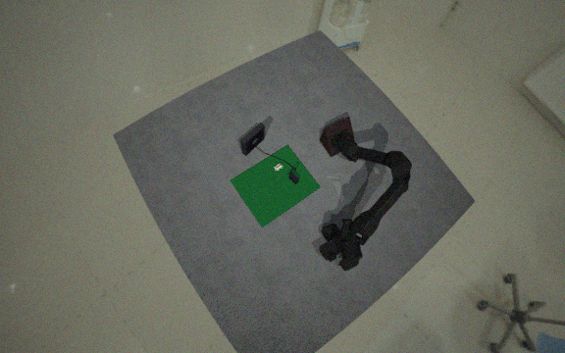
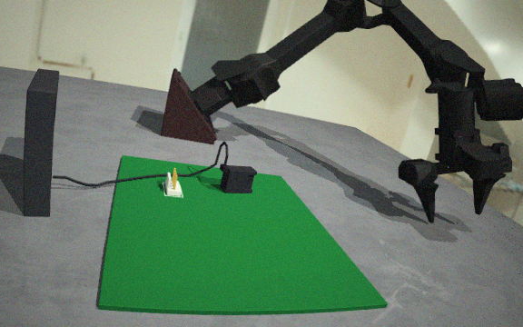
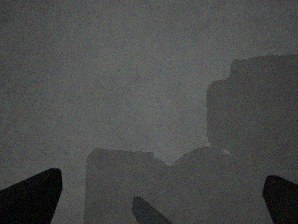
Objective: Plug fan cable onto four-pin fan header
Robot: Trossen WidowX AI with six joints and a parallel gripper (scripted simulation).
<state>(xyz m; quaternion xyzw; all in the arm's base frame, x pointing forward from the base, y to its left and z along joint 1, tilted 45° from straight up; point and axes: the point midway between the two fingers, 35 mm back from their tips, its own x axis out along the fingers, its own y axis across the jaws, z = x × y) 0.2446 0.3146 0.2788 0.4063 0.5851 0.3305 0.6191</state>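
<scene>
Now: the dark fan cable plug 360 mm to the right of my gripper tip. From my gripper tip the other things lie so: white four-pin header: 440 mm to the right, 30 mm ahead, 20 mm below; green board: 380 mm to the right, 80 mm ahead, 30 mm below; black fan: 570 mm to the right, 80 mm ahead, 40 mm above.
</scene>
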